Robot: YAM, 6 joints.
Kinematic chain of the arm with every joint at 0, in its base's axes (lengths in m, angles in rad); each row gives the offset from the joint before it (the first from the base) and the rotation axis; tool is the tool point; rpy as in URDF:
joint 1: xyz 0 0 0.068 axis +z
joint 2: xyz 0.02 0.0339 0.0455 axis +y
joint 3: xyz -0.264 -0.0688 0 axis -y
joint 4: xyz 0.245 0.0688 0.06 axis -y
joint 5: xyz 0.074 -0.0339 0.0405 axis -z
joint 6: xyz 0.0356 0 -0.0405 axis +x
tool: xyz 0 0 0 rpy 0 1.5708 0
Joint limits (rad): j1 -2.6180..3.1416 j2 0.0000..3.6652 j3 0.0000..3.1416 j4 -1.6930..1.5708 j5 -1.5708..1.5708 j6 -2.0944..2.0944
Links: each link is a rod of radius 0.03 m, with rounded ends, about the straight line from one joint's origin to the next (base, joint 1, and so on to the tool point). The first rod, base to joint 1, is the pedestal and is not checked.
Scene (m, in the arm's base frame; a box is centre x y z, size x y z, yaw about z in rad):
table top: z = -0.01
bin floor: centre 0.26 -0.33 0 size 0.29 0.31 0.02 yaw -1.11
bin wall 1: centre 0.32 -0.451 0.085 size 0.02 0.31 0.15 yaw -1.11
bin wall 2: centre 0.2 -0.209 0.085 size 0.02 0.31 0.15 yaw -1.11
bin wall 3: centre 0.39 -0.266 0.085 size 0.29 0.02 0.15 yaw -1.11
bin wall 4: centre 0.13 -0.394 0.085 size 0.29 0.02 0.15 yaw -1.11
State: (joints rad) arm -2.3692 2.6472 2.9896 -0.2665 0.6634 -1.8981
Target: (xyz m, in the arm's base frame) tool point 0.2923 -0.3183 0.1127
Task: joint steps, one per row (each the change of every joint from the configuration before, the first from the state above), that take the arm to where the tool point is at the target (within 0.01 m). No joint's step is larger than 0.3 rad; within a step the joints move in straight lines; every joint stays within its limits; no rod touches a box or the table.
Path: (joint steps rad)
1: 0.2642 -0.1024 -0.1764 -0.1274 -0.0174 0.0000
2: 0.2641 -0.1024 -0.1765 -0.1274 -0.0174 0.0000
3: 0.2642 -0.1023 -0.1764 -0.1273 -0.0174 0.0000
4: 0.2641 -0.1024 -0.1764 -0.1274 -0.0174 0.0000
5: 0.2642 -0.1024 -0.1765 -0.1274 -0.0174 0.0000
6: 0.2641 -0.1024 -0.1764 -0.1274 -0.0174 0.0000
7: -0.0004 0.1507 -0.0953 -0.0086 -0.0062 0.0000
8: -0.0004 0.1507 -0.0952 -0.0087 -0.0062 0.0000

